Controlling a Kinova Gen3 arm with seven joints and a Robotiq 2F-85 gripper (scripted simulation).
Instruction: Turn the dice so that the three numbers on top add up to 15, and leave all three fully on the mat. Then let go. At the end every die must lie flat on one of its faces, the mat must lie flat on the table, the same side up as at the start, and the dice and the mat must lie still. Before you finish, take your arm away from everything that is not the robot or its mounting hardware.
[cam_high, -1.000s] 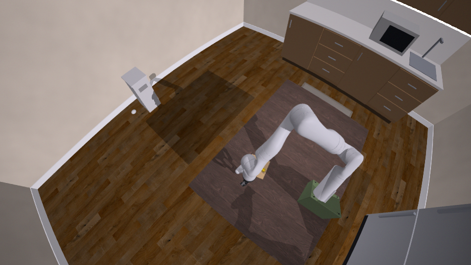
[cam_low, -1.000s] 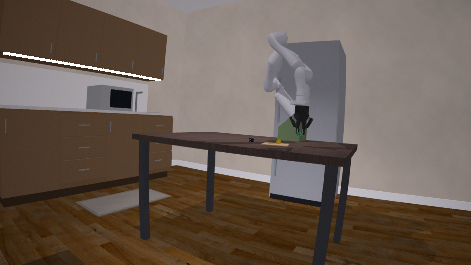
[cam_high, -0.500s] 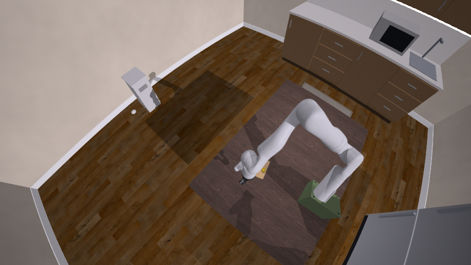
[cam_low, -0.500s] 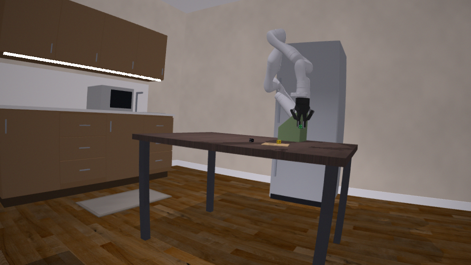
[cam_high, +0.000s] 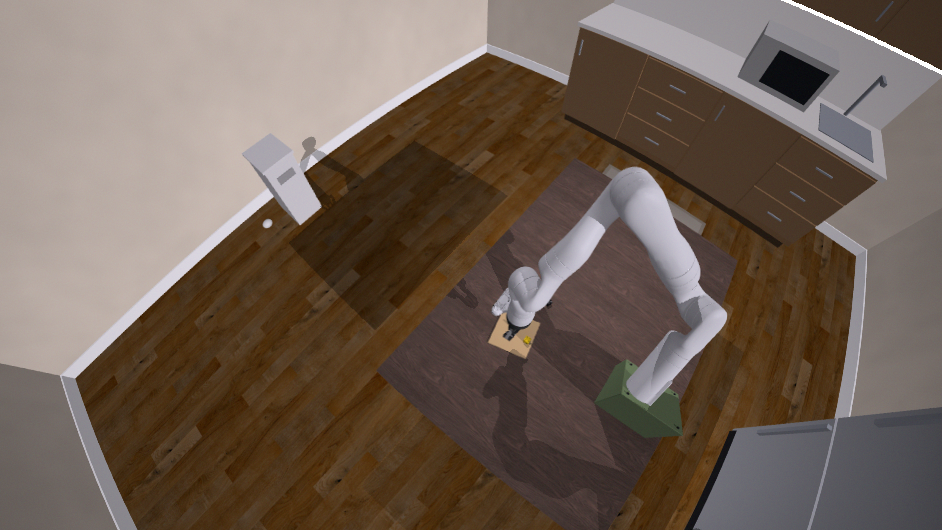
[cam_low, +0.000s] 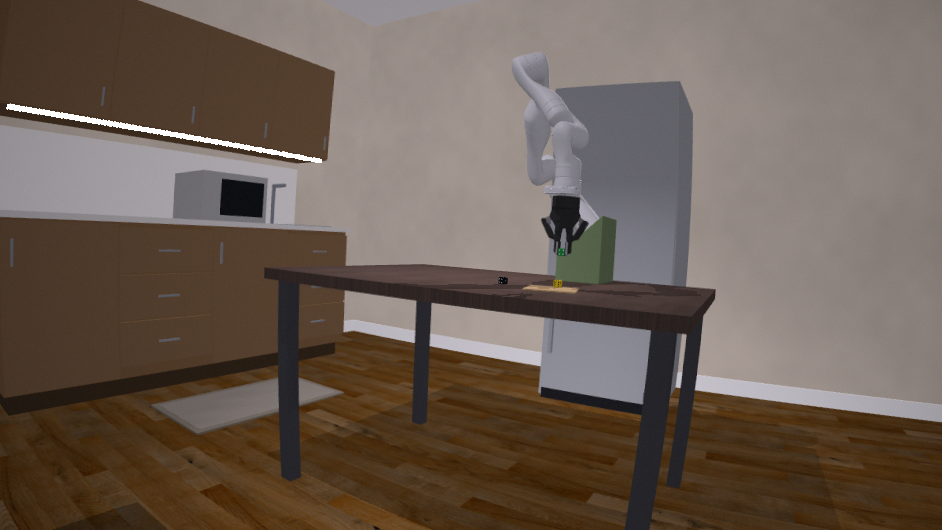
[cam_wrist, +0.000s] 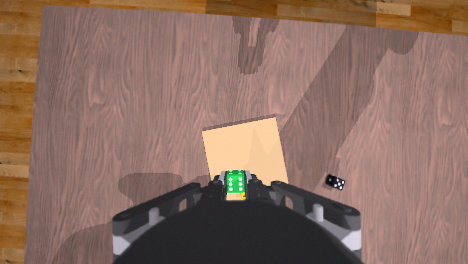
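Now: hand 110 mm above the tan mat, 20 mm to the left of it and 10 mm short of it. From my hand the other things lie so: black die 190 mm to the right, 100 mm below, 10 mm behind; then yellow die 100 mm below, 40 mm behind, 30 mm to the right; then green die 10 mm below.
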